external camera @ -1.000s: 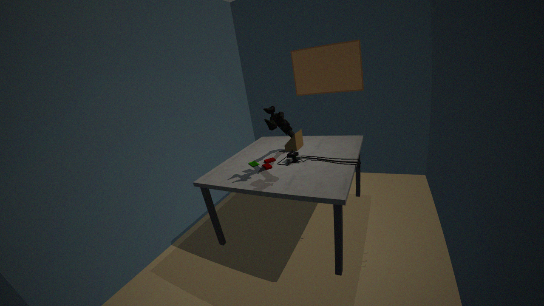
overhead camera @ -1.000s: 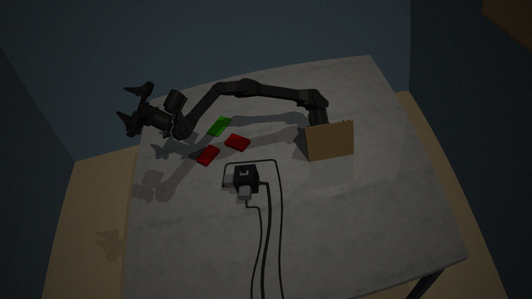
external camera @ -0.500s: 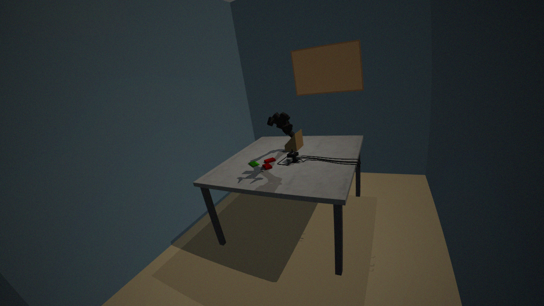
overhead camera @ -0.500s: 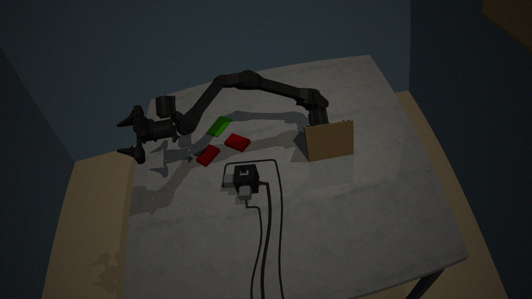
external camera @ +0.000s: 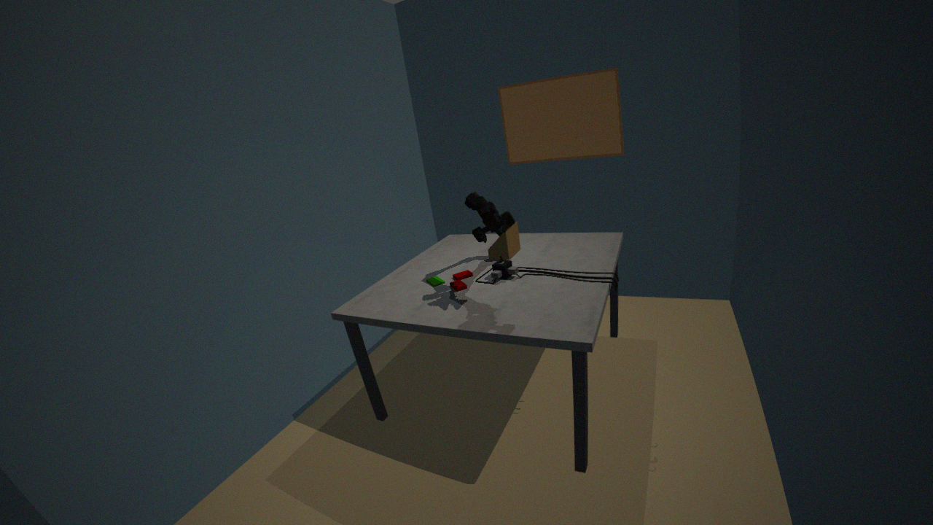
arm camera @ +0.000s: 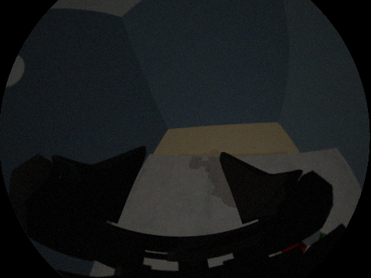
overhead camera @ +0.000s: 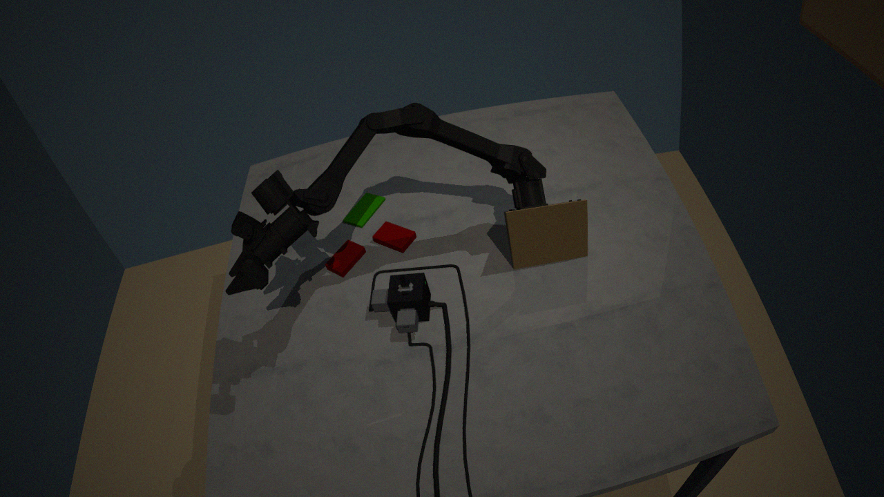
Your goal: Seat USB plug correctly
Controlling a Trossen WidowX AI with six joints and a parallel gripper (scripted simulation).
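My gripper tip is now 32 cm past the USB plug, 23 cm above it and 12 cm to the left of it. Also, from my gripper tip: green block 48 cm to the right, 32 cm below, 21 cm behind; socket 32 cm behind, 25 cm below, 12 cm to the right.
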